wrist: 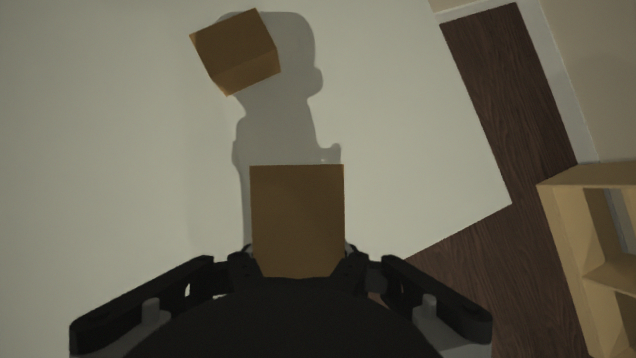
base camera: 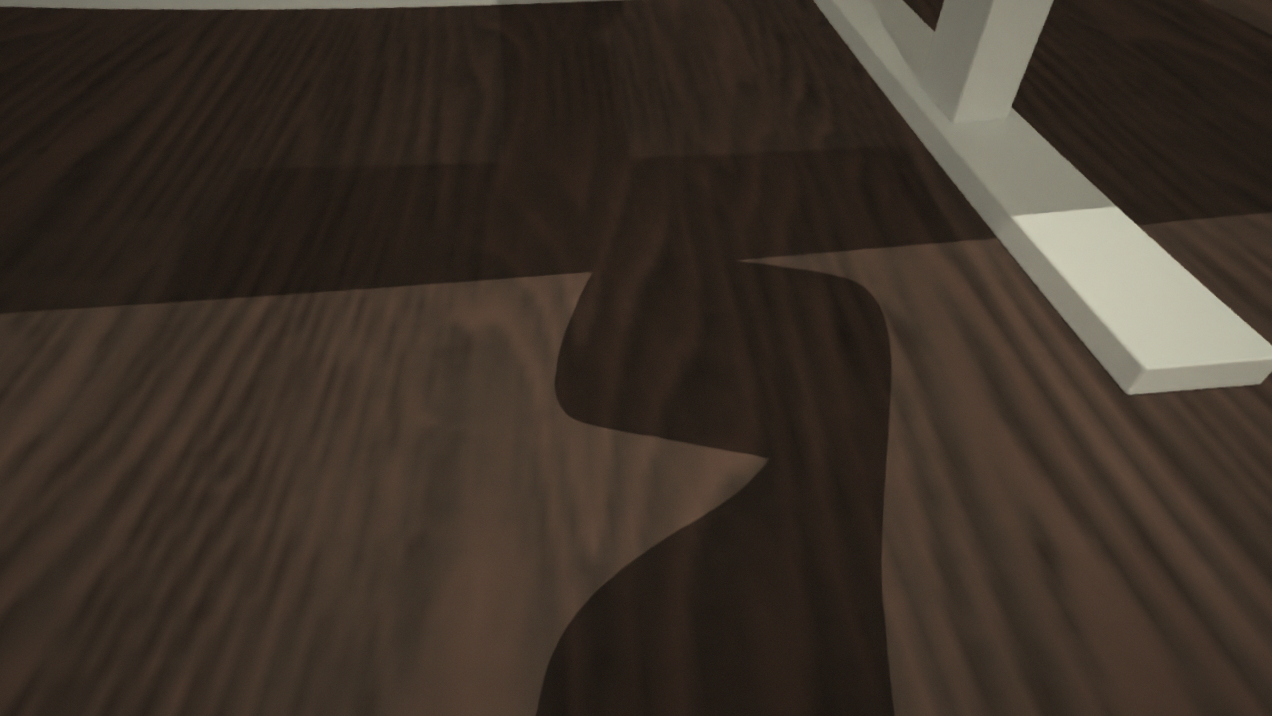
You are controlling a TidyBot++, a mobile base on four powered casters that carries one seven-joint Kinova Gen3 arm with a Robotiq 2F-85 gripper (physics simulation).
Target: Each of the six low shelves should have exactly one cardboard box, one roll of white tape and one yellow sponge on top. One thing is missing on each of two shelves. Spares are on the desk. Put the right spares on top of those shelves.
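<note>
In the wrist view my gripper [wrist: 301, 249] is shut on a cardboard box [wrist: 298, 215], with one finger on each side of it. The held box is above the white desk top [wrist: 400, 125]; the gripper's shadow falls on the desk beyond it. A second cardboard box [wrist: 235, 47] sits on the desk farther off, at the upper left, turned at an angle. In the base camera view a foot of the white desk frame [base camera: 1130, 284] stands at the right. Tape and sponges do not show in either view.
A light wooden shelf unit [wrist: 562, 215] stands at the right in the wrist view, past the desk's edge. Dark wood floor [wrist: 505, 100] [base camera: 400, 489] lies between the desk and the beige wall [wrist: 600, 75]. A broad arm shadow falls across the floor in the base camera view.
</note>
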